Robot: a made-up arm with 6 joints.
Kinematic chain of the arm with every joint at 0, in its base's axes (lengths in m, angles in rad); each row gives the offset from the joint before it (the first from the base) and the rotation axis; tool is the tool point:
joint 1: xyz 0 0 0.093 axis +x
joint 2: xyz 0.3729 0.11 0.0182 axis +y
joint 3: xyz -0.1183 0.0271 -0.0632 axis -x
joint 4: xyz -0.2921 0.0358 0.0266 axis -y
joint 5: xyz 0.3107 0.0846 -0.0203 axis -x
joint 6: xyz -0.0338 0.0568 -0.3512 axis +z
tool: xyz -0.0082 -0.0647 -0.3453
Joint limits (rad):
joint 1: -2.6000..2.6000
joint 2: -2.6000..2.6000
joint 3: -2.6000..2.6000
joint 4: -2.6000..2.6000
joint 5: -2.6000..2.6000
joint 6: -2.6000..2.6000
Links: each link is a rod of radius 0.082 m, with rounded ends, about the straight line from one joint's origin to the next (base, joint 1, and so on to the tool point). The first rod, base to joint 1, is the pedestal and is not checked.
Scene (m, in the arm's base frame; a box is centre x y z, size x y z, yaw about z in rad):
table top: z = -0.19
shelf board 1: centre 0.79 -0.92 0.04 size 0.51 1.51 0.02 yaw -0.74
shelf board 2: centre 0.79 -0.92 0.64 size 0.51 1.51 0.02 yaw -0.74
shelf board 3: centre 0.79 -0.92 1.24 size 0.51 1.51 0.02 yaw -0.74
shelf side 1: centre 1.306 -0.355 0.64 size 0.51 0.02 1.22 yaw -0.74
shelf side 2: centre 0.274 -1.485 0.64 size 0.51 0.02 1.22 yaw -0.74
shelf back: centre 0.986 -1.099 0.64 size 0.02 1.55 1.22 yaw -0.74
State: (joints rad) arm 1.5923 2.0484 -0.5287 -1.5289 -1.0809 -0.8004
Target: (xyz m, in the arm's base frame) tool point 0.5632 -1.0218 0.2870
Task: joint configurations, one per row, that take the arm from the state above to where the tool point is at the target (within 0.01 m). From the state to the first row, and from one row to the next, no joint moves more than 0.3 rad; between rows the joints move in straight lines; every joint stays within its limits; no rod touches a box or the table.
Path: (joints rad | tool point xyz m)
1: 1.5236 2.1043 -0.4096 -1.2404 -0.8561 -0.8457 | 0.6747 -0.6976 1.0021
2: 1.4550 2.1603 -0.2904 -0.9518 -0.6314 -0.8910 | 0.4802 -0.7450 0.9874
3: 1.3863 2.2162 -0.1713 -0.6633 -0.4066 -0.9364 | 0.2740 -0.7552 0.9010
4: 1.3177 2.2722 -0.0522 -0.3748 -0.1818 -0.9817 | 0.0966 -0.7189 0.7407
5: 1.2930 2.3815 -0.0337 -0.3303 0.0461 -0.8972 | 0.1481 -0.7756 0.5976
6: 1.2683 2.4907 -0.0152 -0.2858 0.2740 -0.8128 | 0.2189 -0.7980 0.4440
7: 1.2436 2.6000 0.0032 -0.2413 0.5019 -0.7284 | 0.2999 -0.7814 0.2870
8: 1.4802 2.6000 -0.0498 -0.4433 0.2518 -0.7373 | 0.4104 -0.9189 0.3099
9: 1.7168 2.6000 -0.1029 -0.6454 0.0017 -0.7463 | 0.5632 -1.0218 0.2870

